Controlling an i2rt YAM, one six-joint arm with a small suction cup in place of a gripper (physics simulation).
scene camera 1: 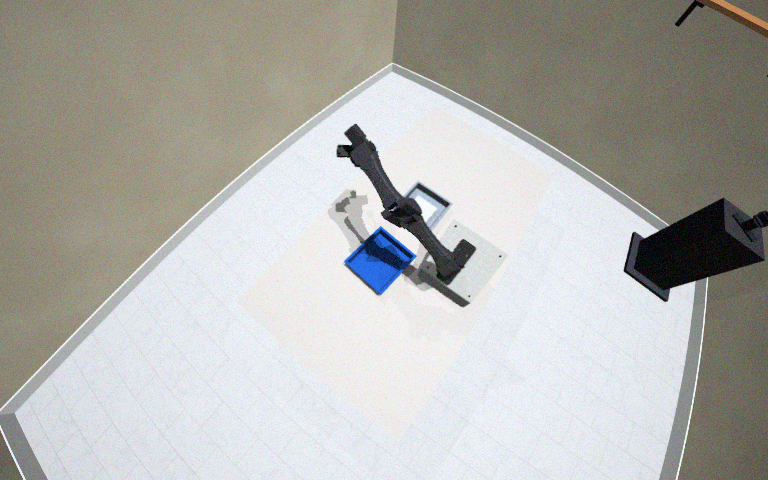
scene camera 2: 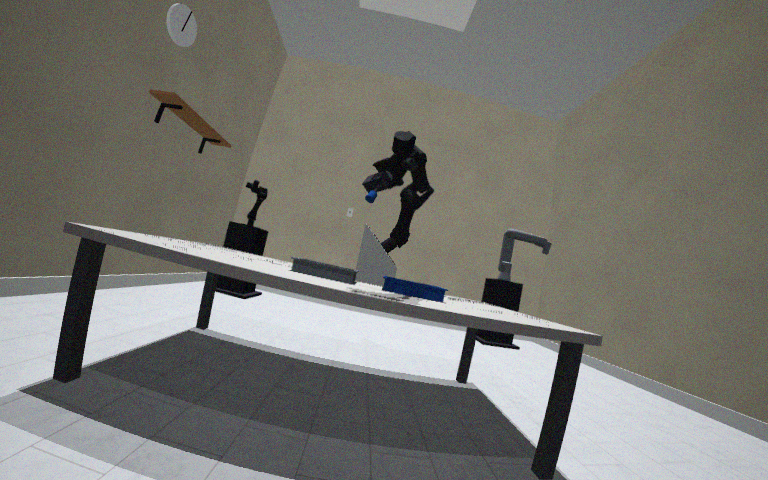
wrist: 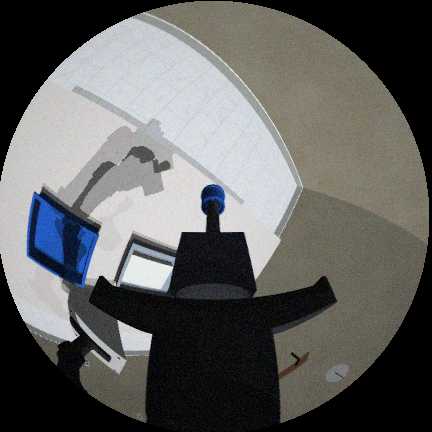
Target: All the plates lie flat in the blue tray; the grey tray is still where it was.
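Seen in the pictures: hand, tool point: (scene camera 2: 369, 199) (wrist: 212, 194); arm's base, link origin: (scene camera 1: 455, 262) (scene camera 2: 381, 249) (wrist: 88, 339).
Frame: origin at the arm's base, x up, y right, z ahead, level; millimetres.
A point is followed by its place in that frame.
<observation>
My gripper (scene camera 2: 370, 196) (wrist: 213, 200) @[x 95, y 94, z 604 mm], a small blue suction cup, is in the air high above the table, well away from both trays. It is open and carries nothing; in scene camera 1 I cannot make the cup out. The grey tray (scene camera 1: 443, 216) @[x -125, y 231, z 175 mm] (scene camera 2: 323, 270) @[x -148, y 212, z 391 mm] (wrist: 127, 263) @[x -125, y 102, z 325 mm] stands beside the arm's base. A flat white square plate (scene camera 1: 423, 208) @[x -148, y 222, z 280 mm] (wrist: 145, 272) @[x -148, y 181, z 292 mm] lies in it; whether others lie under it I cannot tell. The blue tray (scene camera 1: 373, 277) @[x -172, y -219, z 258 mm] (scene camera 2: 413, 288) @[x -145, y -127, z 384 mm] (wrist: 47, 225) @[x -172, y -199, z 302 mm] stands near the grey one. Its blue floor shows, partly under the arm's shadow.
The arm rises from a pale mounting plate (scene camera 1: 481, 271) @[x 20, y 23, z -107 mm] (scene camera 2: 373, 260) @[x -66, y 34, z 108 mm] close to both trays, and its middle links pass over the area between them. The table's edge (scene camera 2: 226, 268) @[x -187, y 428, z 681 mm] shows in scene camera 2. Black pedestals (scene camera 1: 688, 249) (scene camera 2: 501, 294) with other arms stand beyond the table.
</observation>
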